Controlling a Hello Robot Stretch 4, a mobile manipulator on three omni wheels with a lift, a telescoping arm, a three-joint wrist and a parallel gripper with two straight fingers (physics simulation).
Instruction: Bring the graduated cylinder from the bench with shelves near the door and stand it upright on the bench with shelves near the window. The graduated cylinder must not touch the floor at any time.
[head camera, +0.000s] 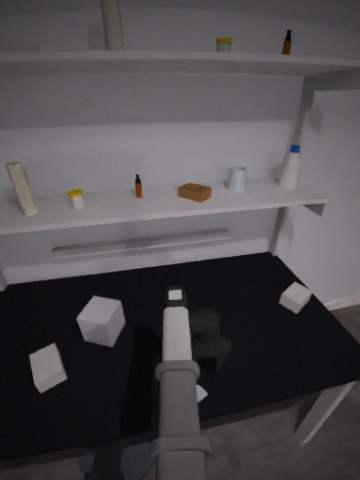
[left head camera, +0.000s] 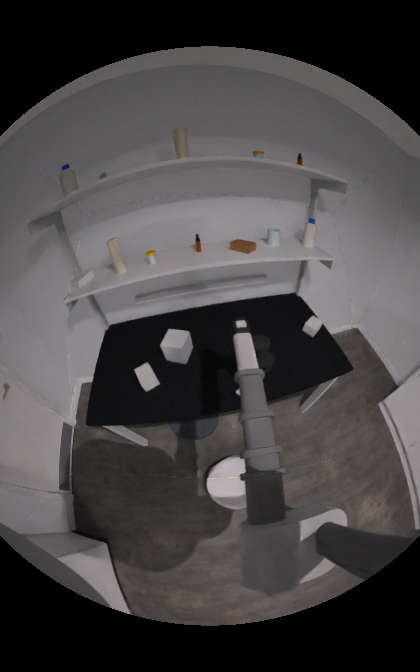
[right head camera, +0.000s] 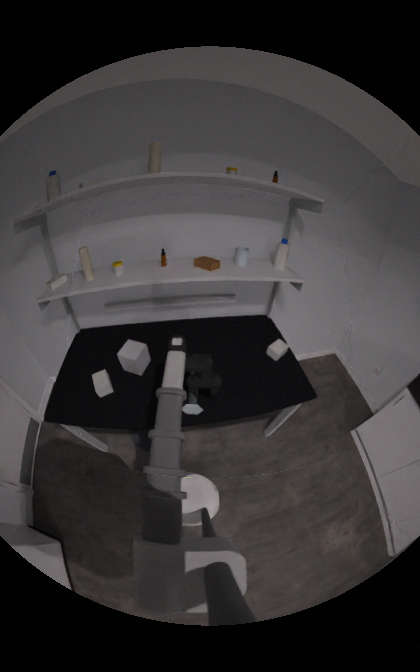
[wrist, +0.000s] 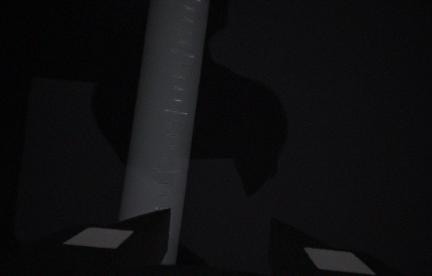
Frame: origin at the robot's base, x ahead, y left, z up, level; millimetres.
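Seen in the pictures: gripper, fingertip midpoint: (head camera: 205, 369) (wrist: 218, 233).
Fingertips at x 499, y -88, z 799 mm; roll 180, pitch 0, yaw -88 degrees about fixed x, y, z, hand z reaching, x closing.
Pixels of each thing's middle, then the offset from my fingertips to it. "pt": a spot on its surface instead. Level surfaces: height alone.
- clear graduated cylinder, body centre: (wrist: 171, 70) dx +103, dy +47, dz -33 mm
- bench with shelves, its level: dz -65 mm
- graduated cylinder's foot, body centre: (head camera: 191, 394) dx -62, dy +49, dz -22 mm
- lower shelf, its level: dz +392 mm
- beaker, surface spot: (head camera: 237, 179) pt dx +539, dy -189, dz +445 mm
- brown block, surface spot: (head camera: 195, 192) pt dx +442, dy -3, dz +427 mm
The clear graduated cylinder (wrist: 162, 112) lies on the black top of the bench with shelves (head camera: 250, 400) (left head camera: 115, 400) (right head camera: 240, 345). Its pale foot shows beside the arm, near the front edge, in the head views; the graduated cylinder's foot (head camera: 201, 393) (left head camera: 238, 392) (right head camera: 192, 409) faces the front. In the wrist view its tube runs from the top down to the left finger, which overlaps it. My gripper (wrist: 218, 233) is open above the bench top; the tube is left of the middle of the gap. The arm and dark wrist hide much of the tube in the head views.
White blocks (head camera: 101, 320) (head camera: 48, 367) (head camera: 295, 297) lie on the bench, two left and one right. The lower shelf (head camera: 120, 212) bears bottles, a beaker (head camera: 237, 179) and a brown block (head camera: 195, 192). A white round stool (right head camera: 202, 497) stands below the arm.
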